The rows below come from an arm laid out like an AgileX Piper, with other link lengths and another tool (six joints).
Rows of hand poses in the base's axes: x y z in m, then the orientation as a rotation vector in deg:
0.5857, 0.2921, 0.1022, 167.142, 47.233, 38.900
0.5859, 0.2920, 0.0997, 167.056, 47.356, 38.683
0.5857, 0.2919, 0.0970, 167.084, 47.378, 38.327
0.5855, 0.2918, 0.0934, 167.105, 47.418, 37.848
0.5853, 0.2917, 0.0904, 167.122, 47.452, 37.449
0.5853, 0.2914, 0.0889, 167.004, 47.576, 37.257
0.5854, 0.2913, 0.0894, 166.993, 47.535, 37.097
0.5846, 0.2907, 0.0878, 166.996, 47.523, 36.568
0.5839, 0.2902, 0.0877, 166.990, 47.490, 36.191
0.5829, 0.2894, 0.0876, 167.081, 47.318, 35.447
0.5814, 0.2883, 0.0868, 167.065, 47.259, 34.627
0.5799, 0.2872, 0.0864, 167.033, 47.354, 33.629
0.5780, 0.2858, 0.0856, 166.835, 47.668, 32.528
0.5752, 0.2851, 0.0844, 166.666, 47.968, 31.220
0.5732, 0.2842, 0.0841, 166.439, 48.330, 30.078
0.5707, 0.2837, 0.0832, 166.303, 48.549, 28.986
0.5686, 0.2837, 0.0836, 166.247, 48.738, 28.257
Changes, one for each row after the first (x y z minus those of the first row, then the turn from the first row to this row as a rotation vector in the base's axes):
0.0002, -0.0001, -0.0025, -0.144, 0.095, 0.066
0.0000, -0.0002, -0.0052, -0.249, 0.303, 0.061
-0.0002, -0.0003, -0.0088, -0.404, 0.578, 0.060
-0.0004, -0.0004, -0.0118, -0.532, 0.807, 0.061
-0.0004, -0.0007, -0.0133, -0.693, 0.877, 0.128
-0.0003, -0.0008, -0.0128, -0.766, 0.958, 0.092
-0.0011, -0.0014, -0.0144, -0.957, 1.251, 0.054
-0.0018, -0.0019, -0.0145, -1.103, 1.455, 0.011
-0.0028, -0.0027, -0.0146, -1.308, 1.889, -0.141
-0.0043, -0.0038, -0.0154, -1.621, 2.336, -0.225
-0.0058, -0.0049, -0.0158, -1.990, 2.891, -0.216
-0.0077, -0.0063, -0.0166, -2.515, 3.462, -0.069
-0.0105, -0.0070, -0.0178, -3.080, 4.164, 0.060
-0.0125, -0.0079, -0.0181, -3.626, 4.760, 0.241
-0.0150, -0.0084, -0.0190, -4.084, 5.354, 0.332
-0.0171, -0.0084, -0.0186, -4.351, 5.767, 0.424

